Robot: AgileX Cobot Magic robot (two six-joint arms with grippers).
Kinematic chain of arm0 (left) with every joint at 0, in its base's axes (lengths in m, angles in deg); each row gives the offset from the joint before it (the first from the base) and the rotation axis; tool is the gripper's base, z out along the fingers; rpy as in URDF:
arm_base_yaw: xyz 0 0 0.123 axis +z
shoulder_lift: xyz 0 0 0 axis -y
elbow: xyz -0.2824 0 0.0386 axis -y
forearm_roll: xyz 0.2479 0 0.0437 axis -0.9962 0 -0.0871
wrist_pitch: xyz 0 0 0 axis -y
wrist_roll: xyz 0.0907 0 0.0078 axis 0.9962 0 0.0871
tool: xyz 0 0 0 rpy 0 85 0
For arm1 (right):
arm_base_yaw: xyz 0 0 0.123 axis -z
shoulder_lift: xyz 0 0 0 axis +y
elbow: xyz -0.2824 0 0.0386 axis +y
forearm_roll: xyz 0.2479 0 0.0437 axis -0.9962 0 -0.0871
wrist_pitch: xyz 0 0 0 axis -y
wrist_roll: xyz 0.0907 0 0.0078 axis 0.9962 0 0.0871
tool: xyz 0 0 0 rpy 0 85 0
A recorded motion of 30 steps. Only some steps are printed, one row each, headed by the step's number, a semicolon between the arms.
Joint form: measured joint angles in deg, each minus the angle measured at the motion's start. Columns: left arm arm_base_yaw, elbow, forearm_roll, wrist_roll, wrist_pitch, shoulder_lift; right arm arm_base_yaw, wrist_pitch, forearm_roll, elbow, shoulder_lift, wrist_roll.
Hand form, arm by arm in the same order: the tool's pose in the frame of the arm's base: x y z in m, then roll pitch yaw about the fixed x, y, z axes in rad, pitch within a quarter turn. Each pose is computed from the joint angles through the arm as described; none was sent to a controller.
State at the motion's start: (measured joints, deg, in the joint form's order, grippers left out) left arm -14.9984 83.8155 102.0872 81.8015 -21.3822 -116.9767; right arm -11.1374 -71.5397 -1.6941 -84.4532 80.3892 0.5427
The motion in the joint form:
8: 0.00 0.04 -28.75 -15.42 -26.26 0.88; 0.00 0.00 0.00 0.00 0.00 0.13
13: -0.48 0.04 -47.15 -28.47 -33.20 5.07; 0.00 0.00 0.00 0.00 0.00 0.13
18: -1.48 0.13 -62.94 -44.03 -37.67 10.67; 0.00 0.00 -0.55 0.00 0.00 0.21
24: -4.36 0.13 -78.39 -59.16 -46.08 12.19; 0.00 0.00 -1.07 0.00 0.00 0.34
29: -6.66 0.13 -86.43 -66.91 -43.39 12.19; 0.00 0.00 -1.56 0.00 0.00 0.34
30: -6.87 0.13 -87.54 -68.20 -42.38 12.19; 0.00 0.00 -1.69 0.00 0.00 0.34
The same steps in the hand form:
8: 0.4059 -0.1755 0.2191 -2.3592 0.7948 2.8740; 0.2713 0.0560 0.3883 3.1026 0.4798 -2.9710
13: 0.3811 -0.1686 0.2327 -2.5312 0.6391 2.6485; 0.2713 0.0560 0.3883 3.1026 0.4798 -2.9710
18: 0.3588 -0.1576 0.2575 -2.6721 0.4867 2.6044; 0.2712 0.0568 0.3883 3.0912 0.4795 -2.9760
24: 0.3370 -0.1542 0.2552 -2.8024 0.2298 2.5860; 0.2710 0.0576 0.3883 3.0799 0.4791 -2.9818
29: 0.3377 -0.1580 0.2519 -2.9221 0.2112 2.6238; 0.2709 0.0583 0.3884 3.0704 0.4788 -2.9848
30: 0.3391 -0.1582 0.2518 -2.9397 0.2208 2.6369; 0.2708 0.0585 0.3884 3.0678 0.4787 -2.9856

